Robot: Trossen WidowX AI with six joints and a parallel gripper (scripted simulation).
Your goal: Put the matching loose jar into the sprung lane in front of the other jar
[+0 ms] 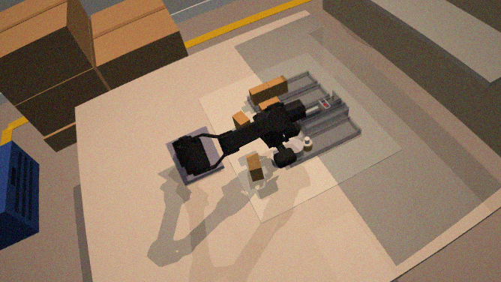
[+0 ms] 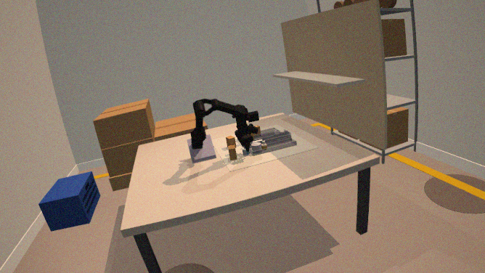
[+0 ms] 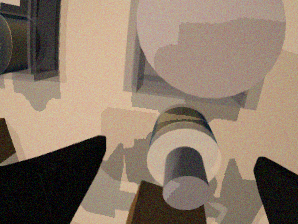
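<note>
Now: the wide grey round jar 70 mm ahead of my gripper tip, 10 mm to the left of it and 10 mm below it. From my gripper tip the other things lie so: pale pusher plate (150 mm ahead, 110 mm to the left, 10 mm above); then grey lane rack (190 mm ahead, 120 mm to the left, 20 mm below); then small jar (110 mm ahead, 10 mm to the left).
</note>
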